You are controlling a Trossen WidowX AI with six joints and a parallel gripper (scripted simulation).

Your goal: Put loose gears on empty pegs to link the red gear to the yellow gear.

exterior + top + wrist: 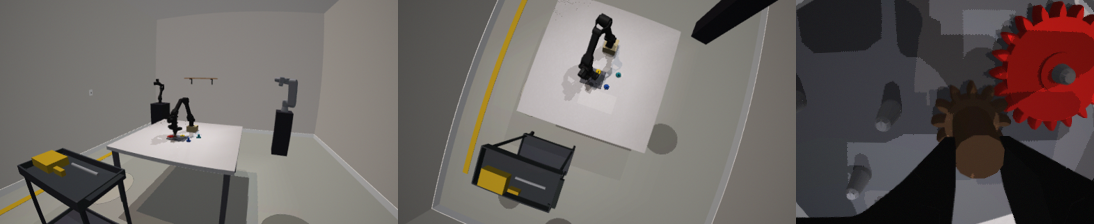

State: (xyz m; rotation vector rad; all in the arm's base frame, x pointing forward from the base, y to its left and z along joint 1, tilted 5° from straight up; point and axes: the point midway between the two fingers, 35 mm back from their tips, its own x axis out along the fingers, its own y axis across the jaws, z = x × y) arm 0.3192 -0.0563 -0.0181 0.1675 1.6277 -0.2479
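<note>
The brown gear is 1 cm below my gripper tip. The rest, counted from my gripper tip: yellow gear 7 cm behind, 6 cm to the left, 2 cm below; blue gear 19 cm to the left, 3 cm ahead, 2 cm below; teal gear 25 cm to the left, 12 cm behind, 2 cm below.
</note>
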